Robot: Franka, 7 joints.
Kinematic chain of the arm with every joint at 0, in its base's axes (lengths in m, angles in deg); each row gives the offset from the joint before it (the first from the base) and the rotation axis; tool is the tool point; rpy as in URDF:
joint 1: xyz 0 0 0.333 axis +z
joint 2: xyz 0 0 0 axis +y
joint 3: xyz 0 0 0.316 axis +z
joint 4: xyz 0.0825 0 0 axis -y
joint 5: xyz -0.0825 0 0.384 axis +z
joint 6: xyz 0 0 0 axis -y
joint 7: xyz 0.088 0 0 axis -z
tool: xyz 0 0 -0.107 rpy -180 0 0
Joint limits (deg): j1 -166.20..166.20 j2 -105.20..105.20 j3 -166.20..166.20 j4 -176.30..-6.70 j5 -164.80..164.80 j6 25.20..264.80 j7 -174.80..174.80
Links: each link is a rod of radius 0.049 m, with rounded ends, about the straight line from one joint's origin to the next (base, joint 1, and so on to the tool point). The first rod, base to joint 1, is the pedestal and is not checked.
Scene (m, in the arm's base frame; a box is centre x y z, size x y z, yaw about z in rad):
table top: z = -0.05
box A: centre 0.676 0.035 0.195 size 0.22 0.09 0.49 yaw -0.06
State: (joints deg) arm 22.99 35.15 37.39 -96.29 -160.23 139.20 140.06
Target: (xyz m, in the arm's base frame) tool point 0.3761 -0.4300 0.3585
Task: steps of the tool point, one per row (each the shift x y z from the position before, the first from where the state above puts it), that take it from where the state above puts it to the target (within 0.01 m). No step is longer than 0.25 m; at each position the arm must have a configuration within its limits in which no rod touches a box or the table.
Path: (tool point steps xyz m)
1: 0.0212 -0.0032 0.2243
2: -0.0550 -0.0494 0.2242
3: -0.1271 -0.0907 0.1872
4: 0.1750 -0.0553 -0.0981
5: 0.1343 -0.1377 -0.1138
6: 0.0546 -0.1877 -0.1196
7: -0.0388 -0.1893 -0.1150
8: -0.1168 -0.1442 -0.1008
9: -0.0171 -0.0517 -0.0233
10: -0.0251 -0.0490 -0.0219
11: -0.0329 -0.0453 -0.0189

